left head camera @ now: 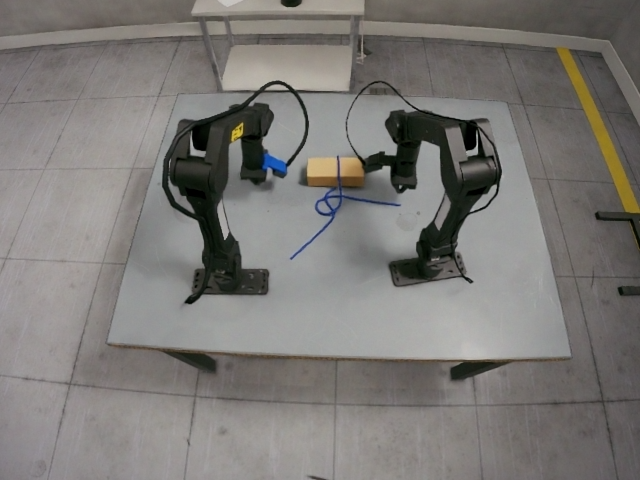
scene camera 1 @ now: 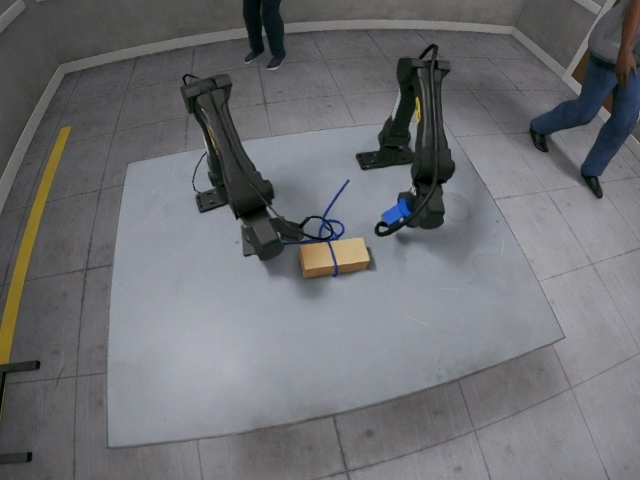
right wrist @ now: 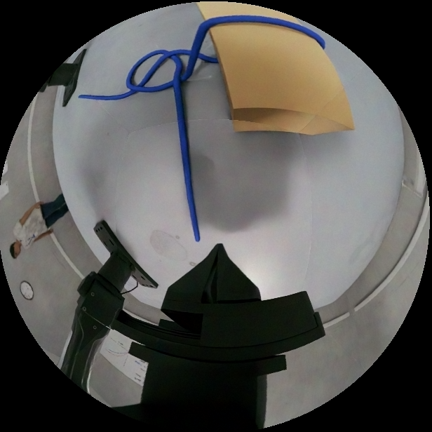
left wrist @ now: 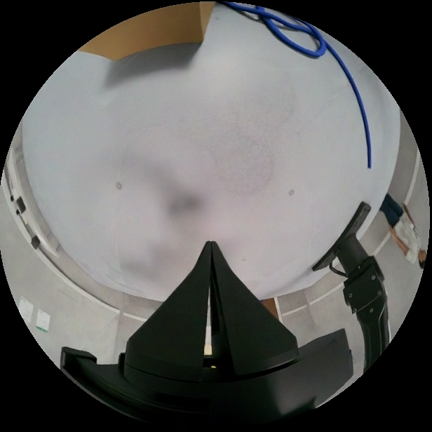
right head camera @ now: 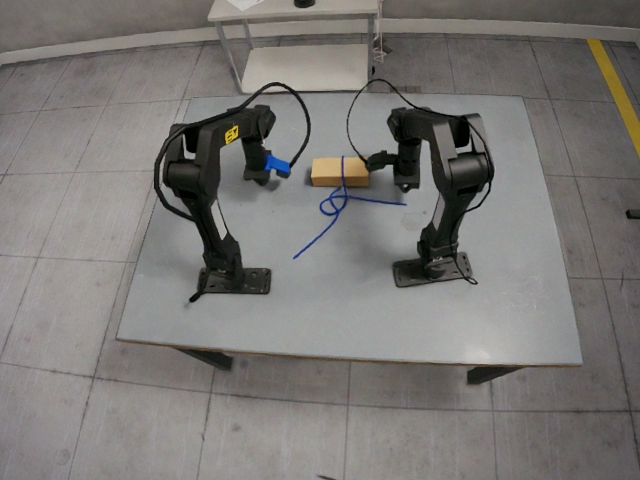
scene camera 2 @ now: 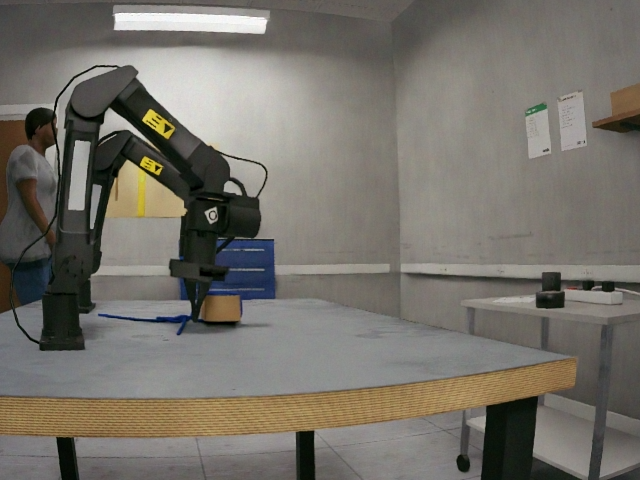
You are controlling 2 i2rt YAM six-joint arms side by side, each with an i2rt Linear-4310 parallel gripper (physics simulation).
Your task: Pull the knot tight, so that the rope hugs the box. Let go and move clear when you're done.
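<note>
The tan box lies on the grey table. The blue rope crosses over its top. The rope's knot lies loosely in an open loop on the table, in front of the box in the head views. One tail runs right, the other toward the front left. My left gripper is shut and empty, left of the box, away from the rope. My right gripper is shut and empty. Its tips are beside the right tail's end, apart from it.
Both arms' base plates are bolted to the table. A white cart stands behind the table in the head views. Two people's legs show beyond it in scene camera 1.
</note>
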